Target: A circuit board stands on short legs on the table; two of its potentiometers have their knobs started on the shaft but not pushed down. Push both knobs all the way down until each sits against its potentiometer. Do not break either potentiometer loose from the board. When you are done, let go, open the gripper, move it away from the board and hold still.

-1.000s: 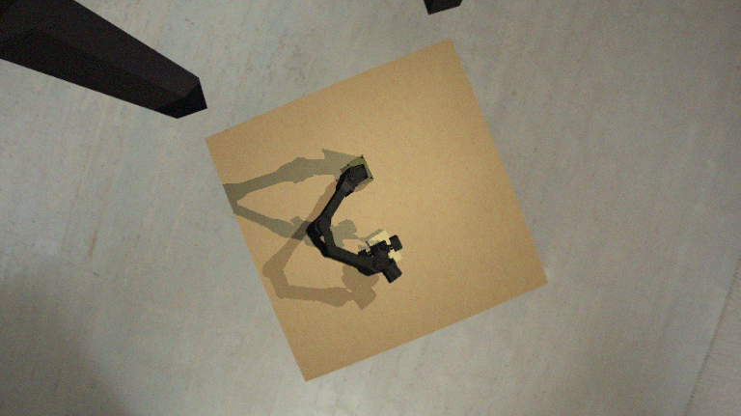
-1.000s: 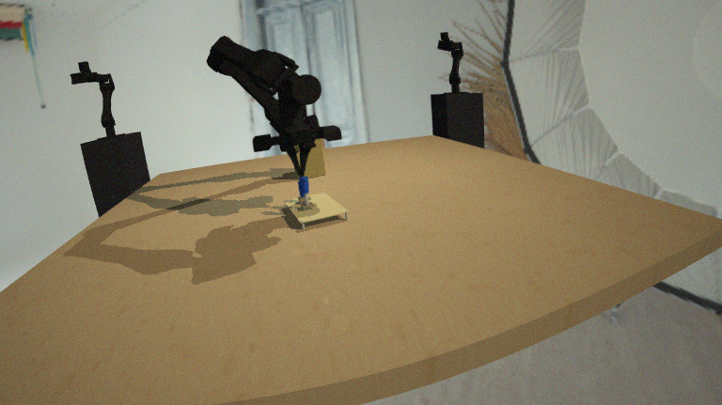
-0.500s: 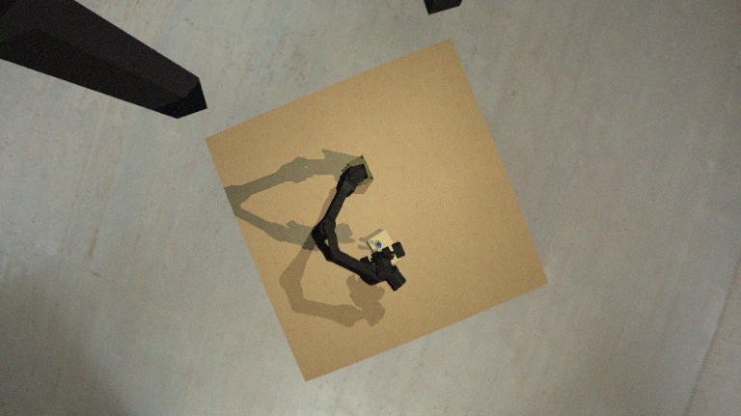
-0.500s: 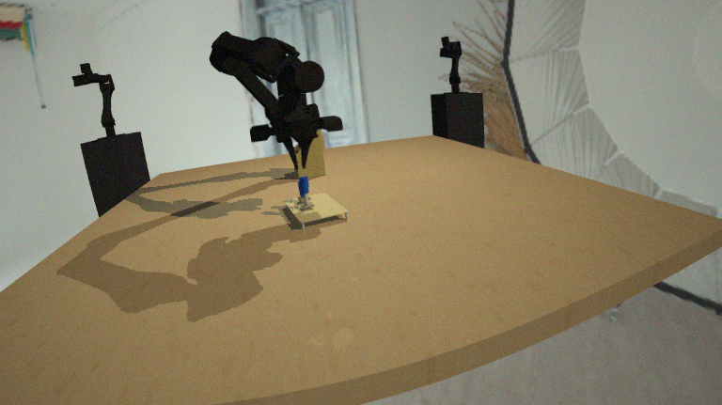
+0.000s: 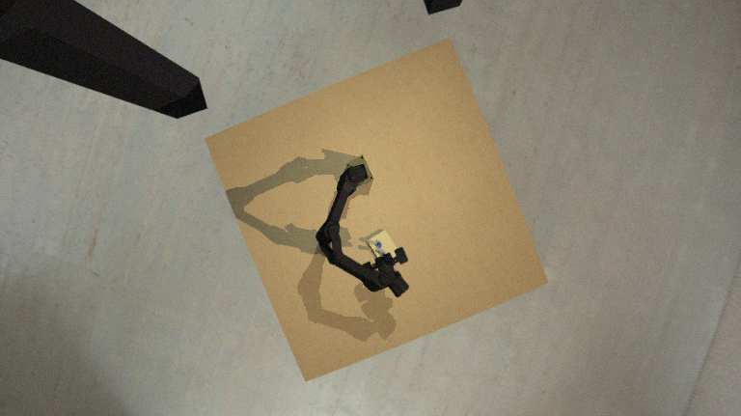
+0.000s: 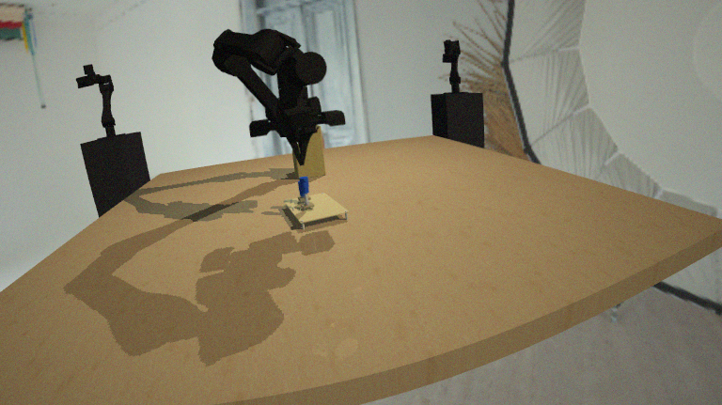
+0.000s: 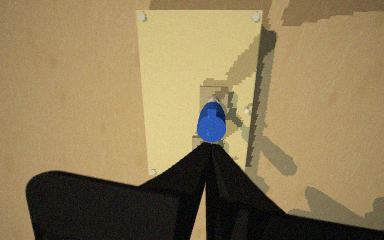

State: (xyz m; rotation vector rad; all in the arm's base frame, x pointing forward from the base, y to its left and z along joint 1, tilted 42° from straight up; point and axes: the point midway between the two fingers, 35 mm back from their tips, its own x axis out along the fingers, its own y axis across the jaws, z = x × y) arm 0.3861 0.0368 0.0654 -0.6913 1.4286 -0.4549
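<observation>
The blue knob is 4 cm below my gripper tip.
</observation>
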